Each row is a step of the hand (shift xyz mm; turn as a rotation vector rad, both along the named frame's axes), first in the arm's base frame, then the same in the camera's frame.
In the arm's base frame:
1: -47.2 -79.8 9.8 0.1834 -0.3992 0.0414
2: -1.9 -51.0 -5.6 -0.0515 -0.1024 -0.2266
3: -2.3 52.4 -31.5 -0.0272 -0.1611 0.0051
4: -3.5 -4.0 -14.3 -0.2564 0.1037 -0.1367
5: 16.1 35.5 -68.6 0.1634 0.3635 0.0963
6: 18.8 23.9 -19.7 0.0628 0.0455 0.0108
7: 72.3 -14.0 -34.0 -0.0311 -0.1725 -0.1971
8: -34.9 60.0 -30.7 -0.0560 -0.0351 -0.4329
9: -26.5 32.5 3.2 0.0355 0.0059 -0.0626
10: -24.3 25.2 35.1 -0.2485 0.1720 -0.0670
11: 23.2 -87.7 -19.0 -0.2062 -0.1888 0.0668
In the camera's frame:
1: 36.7 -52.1 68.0 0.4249 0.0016 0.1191
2: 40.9 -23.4 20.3 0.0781 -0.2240 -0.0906
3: -40.5 -4.1 -45.7 0.1147 -0.0718 0.0917
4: 2.8 -13.4 -6.7 -0.2164 -0.2194 -0.0148
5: -12.2 -23.7 -74.3 -0.2119 0.3006 -0.1812
6: -6.5 7.2 -34.9 -0.0021 0.0638 -0.0454
7: 56.5 17.9 -55.4 0.1436 -0.2161 -0.0475
8: -65.4 -21.6 -31.9 0.0432 -0.3431 -0.2687
9: -41.9 -3.0 1.0 0.0223 -0.0179 -0.0663
10: -38.2 17.5 26.3 -0.2749 -0.1423 0.0002
11: 86.6 -29.7 14.6 0.0279 -0.1540 0.2411

